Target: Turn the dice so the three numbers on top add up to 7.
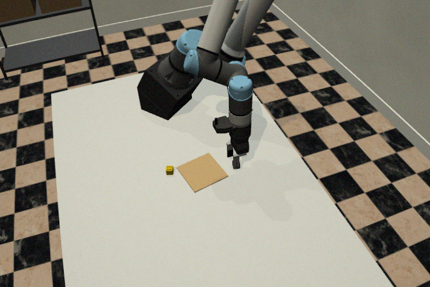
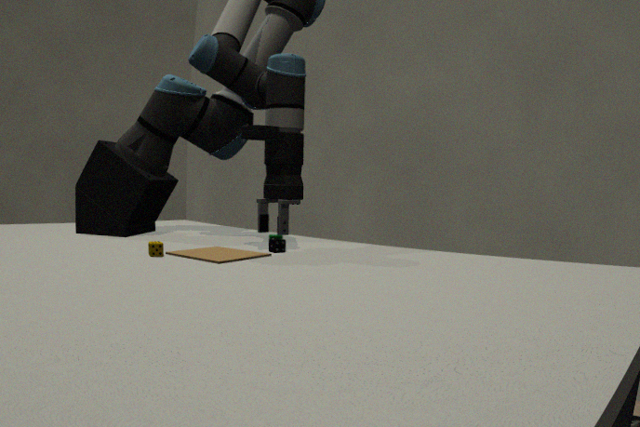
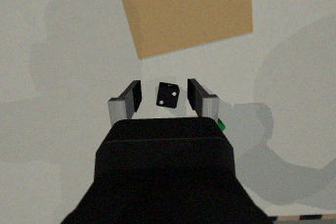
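The black die lies 10 mm behind my hand, 10 mm to the left of it and 40 mm below it. The rest, counted from my hand: yellow die (40 mm behind, 230 mm to the right, 40 mm below); then tan mat (10 mm behind, 110 mm to the right, 50 mm below); then green die (70 mm behind, 50 mm to the left, 40 mm below).
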